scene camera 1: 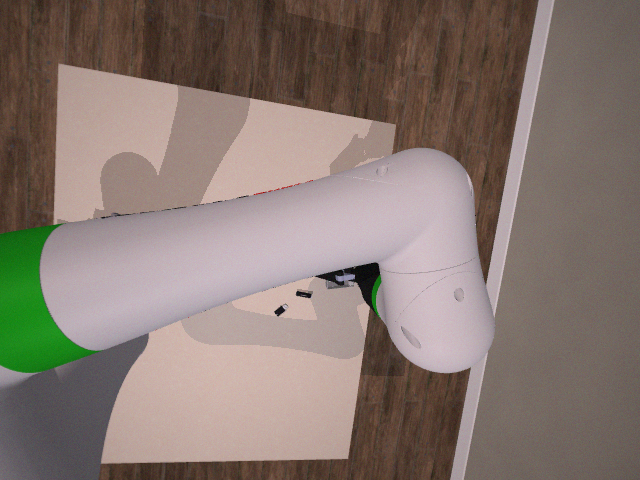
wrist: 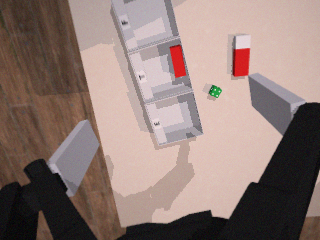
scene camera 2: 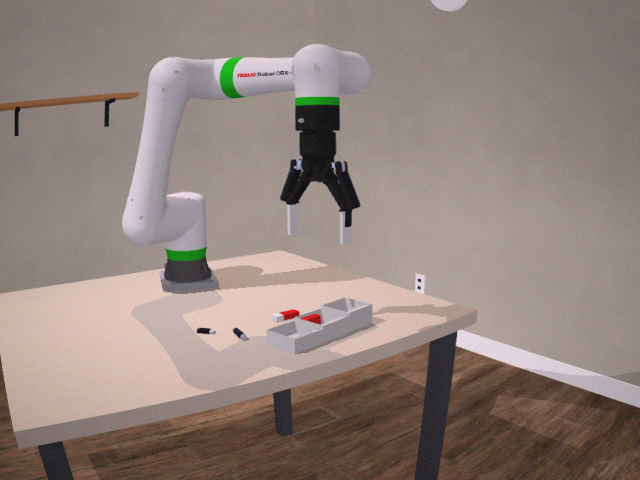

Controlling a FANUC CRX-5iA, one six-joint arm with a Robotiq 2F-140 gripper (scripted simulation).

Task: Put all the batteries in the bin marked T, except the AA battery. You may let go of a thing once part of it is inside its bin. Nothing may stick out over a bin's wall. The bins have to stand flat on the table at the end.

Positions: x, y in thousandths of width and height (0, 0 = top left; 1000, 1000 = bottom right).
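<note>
The gripper (scene camera 2: 498, 497), (wrist: 527, 469). A grey bin (scene camera 2: 545, 655).
</note>
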